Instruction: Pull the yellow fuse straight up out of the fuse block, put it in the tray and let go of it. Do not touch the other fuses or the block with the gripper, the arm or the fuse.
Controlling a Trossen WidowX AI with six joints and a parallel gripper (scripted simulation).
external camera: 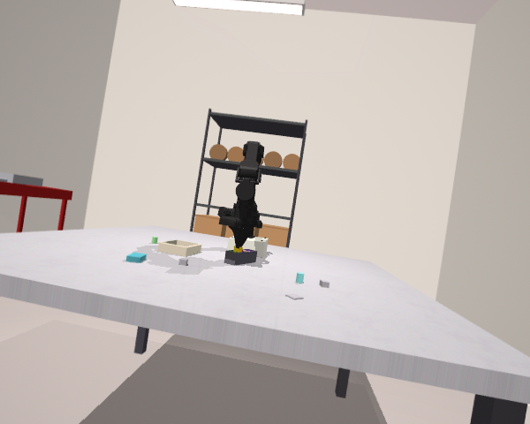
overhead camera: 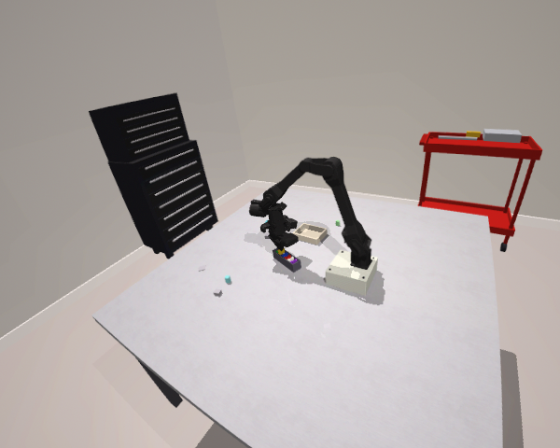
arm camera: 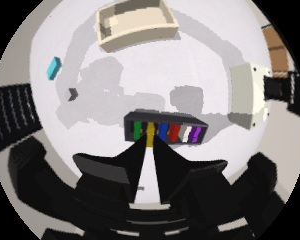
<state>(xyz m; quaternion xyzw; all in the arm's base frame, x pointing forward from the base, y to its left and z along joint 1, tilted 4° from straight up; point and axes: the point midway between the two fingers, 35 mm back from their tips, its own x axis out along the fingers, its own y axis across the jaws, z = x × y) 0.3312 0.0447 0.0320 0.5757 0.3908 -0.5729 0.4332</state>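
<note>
My gripper tip is 20 mm past the beige tray, 210 mm to the left of it and 50 mm above it. Round my gripper tip: yellow fuse 10 mm below.
</note>
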